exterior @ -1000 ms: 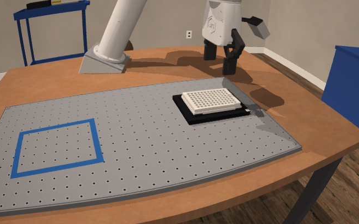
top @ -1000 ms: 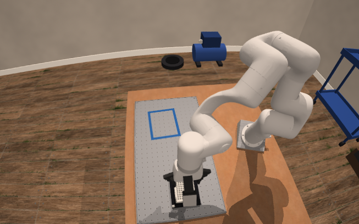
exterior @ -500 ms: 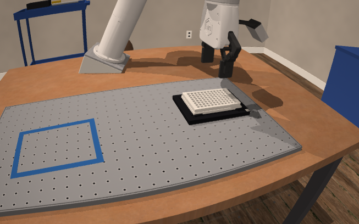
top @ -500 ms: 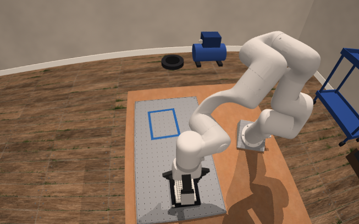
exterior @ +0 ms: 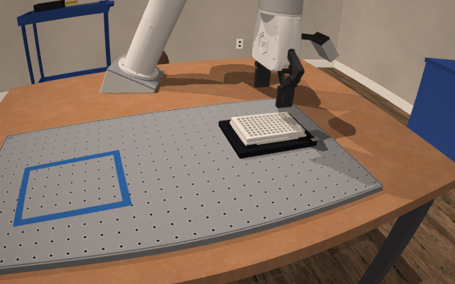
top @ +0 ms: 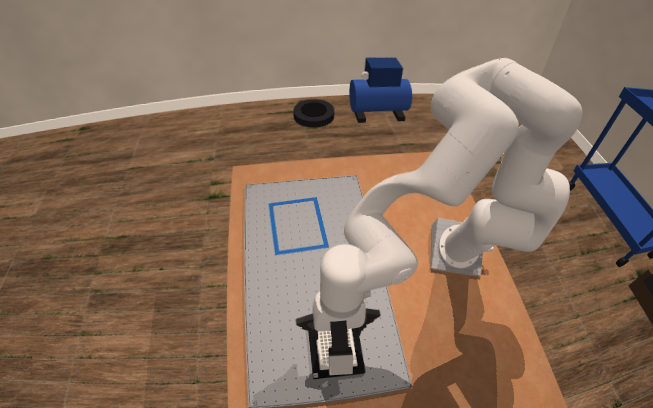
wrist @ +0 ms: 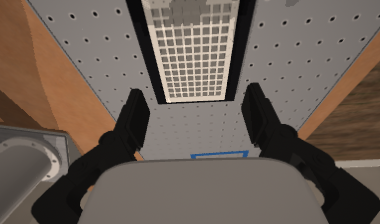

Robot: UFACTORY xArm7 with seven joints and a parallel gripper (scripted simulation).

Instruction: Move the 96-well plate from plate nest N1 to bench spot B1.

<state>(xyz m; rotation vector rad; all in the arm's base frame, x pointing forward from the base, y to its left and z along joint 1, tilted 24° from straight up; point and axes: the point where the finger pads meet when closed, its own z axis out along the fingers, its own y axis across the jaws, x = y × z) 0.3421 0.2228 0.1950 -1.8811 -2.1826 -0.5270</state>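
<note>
My gripper is now 80 mm above the white 96-well plate. Also, from my hand: black plate nest 90 mm below.
</note>
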